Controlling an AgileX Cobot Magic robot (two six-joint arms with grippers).
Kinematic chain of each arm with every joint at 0, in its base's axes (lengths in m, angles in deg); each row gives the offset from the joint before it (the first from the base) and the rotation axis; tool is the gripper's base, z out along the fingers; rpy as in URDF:
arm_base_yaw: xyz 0 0 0.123 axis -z
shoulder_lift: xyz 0 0 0 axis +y
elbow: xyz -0.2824 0 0.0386 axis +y
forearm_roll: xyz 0.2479 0 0.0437 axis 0.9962 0 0.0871
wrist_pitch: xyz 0 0 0 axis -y
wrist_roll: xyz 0.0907 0 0.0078 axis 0.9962 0 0.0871
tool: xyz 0 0 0 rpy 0 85 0
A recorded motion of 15 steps. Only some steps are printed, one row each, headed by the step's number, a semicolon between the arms.
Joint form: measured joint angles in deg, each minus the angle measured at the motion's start. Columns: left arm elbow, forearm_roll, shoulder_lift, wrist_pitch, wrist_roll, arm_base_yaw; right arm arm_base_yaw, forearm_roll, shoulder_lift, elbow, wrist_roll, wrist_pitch.
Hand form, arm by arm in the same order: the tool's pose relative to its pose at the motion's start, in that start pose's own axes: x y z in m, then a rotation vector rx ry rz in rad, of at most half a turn. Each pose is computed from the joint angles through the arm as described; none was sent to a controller.
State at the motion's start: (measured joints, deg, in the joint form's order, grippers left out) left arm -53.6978 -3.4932 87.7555 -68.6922 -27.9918 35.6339; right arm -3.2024 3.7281 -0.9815 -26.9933 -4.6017 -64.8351
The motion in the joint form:
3: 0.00 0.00 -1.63 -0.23 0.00 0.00; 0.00 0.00 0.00 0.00 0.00 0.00
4: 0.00 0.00 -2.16 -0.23 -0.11 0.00; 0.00 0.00 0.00 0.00 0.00 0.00
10: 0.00 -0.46 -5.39 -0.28 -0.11 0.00; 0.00 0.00 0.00 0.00 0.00 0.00
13: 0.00 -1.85 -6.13 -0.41 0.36 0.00; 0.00 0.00 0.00 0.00 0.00 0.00
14: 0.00 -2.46 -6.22 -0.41 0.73 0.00; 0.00 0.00 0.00 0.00 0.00 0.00
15: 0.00 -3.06 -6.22 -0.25 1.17 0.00; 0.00 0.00 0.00 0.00 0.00 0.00
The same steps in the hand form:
3: 0.0036 0.0016 -0.0065 0.0120 -0.0212 0.0016; 0.0000 0.0000 0.0000 0.0000 0.0000 0.0000
4: 0.0048 0.0021 -0.0086 0.0165 -0.0293 0.0002; 0.0000 0.0000 0.0000 0.0000 0.0000 0.0000
10: 0.0123 0.0047 -0.0210 0.0504 -0.0740 0.0009; 0.0000 0.0000 0.0000 0.0000 0.0000 0.0000
13: 0.0151 0.0038 -0.0239 0.0757 -0.0726 0.0023; 0.0000 0.0000 0.0000 0.0000 0.0000 0.0000
14: 0.0158 0.0031 -0.0242 0.0852 -0.0695 0.0056; 0.0000 0.0000 0.0000 0.0000 0.0000 0.0000
15: 0.0160 0.0022 -0.0243 0.0950 -0.0677 0.0100; 0.0000 0.0000 0.0000 0.0000 0.0000 0.0000

